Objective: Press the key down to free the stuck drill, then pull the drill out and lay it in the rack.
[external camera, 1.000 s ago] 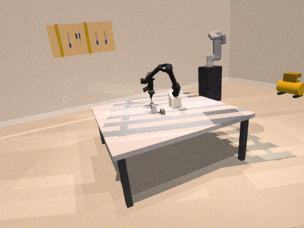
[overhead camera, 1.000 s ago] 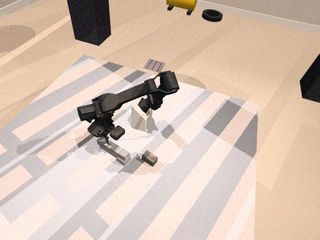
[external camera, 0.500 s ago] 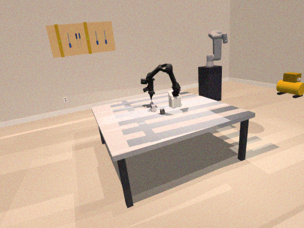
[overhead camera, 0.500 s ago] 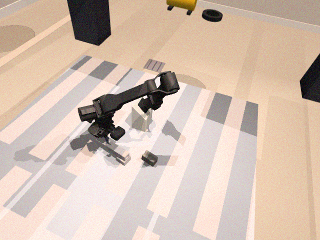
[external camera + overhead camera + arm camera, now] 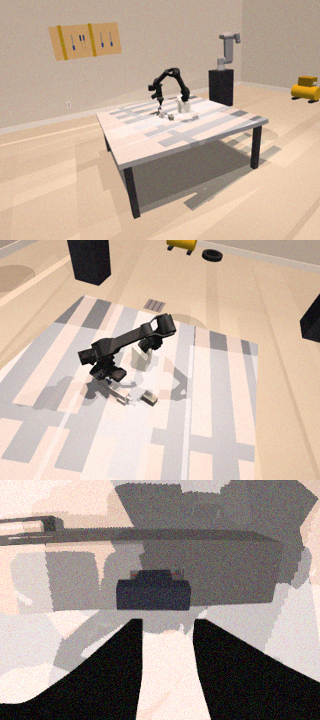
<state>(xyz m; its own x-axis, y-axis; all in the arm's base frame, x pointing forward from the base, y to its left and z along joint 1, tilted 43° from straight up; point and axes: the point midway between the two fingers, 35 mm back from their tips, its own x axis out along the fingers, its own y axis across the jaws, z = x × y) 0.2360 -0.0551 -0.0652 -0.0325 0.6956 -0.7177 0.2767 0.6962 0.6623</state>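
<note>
Right now the small blue key is 40 mm below my gripper tip and 10 mm ahead of it. From my gripper tip the other things lie so: pale grey fixture block 60 mm below, 30 mm to the left, 20 mm ahead; then drill 80 mm to the left, 50 mm below, 30 mm ahead; then dark grey block 210 mm to the left, 70 mm below, 10 mm behind.
</note>
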